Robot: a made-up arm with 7 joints.
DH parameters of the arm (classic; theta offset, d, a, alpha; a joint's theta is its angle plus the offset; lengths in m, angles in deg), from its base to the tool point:
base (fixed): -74.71 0.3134 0.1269 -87
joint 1: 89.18 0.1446 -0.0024 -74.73
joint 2: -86.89 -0.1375 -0.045 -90
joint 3: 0 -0.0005 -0.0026 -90
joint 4: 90 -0.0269 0.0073 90
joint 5: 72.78 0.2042 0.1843 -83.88
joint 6: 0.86 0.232 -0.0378 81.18
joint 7: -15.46 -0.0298 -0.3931 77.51
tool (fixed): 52.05 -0.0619 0 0
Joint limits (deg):
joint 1: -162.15..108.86
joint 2: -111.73..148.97
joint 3: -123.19..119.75
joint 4: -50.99..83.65
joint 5: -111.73..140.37
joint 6: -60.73..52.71
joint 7: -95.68..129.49
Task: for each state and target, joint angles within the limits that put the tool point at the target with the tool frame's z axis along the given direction. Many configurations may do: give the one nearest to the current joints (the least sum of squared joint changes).
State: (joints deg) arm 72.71 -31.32 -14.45 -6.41 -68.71 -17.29 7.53
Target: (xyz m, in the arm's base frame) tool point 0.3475 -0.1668 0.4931 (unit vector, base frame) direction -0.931 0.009 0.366
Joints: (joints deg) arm 55.65 -48.73 -31.01 30.86 -62.32 20.82 57.59
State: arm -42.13 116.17 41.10 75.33 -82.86 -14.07 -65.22
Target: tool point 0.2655 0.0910 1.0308 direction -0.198 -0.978 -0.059
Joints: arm -50.39 98.04 43.58 82.89 -83.08 -16.36 -57.72
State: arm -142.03 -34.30 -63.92 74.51 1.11 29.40 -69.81
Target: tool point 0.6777 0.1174 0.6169 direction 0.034 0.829 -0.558
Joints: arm -104.40 15.67 -21.57 83.65 1.38 52.71 -64.43
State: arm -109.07 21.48 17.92 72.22 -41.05 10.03 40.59
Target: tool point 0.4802 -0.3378 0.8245 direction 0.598 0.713 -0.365
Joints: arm -107.73 54.99 8.54 45.04 -7.17 49.59 -10.69
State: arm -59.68 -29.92 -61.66 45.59 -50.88 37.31 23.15
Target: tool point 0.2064 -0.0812 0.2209 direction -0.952 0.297 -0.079
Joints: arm -72.49 -28.21 -66.24 39.30 -54.70 -6.83 56.95
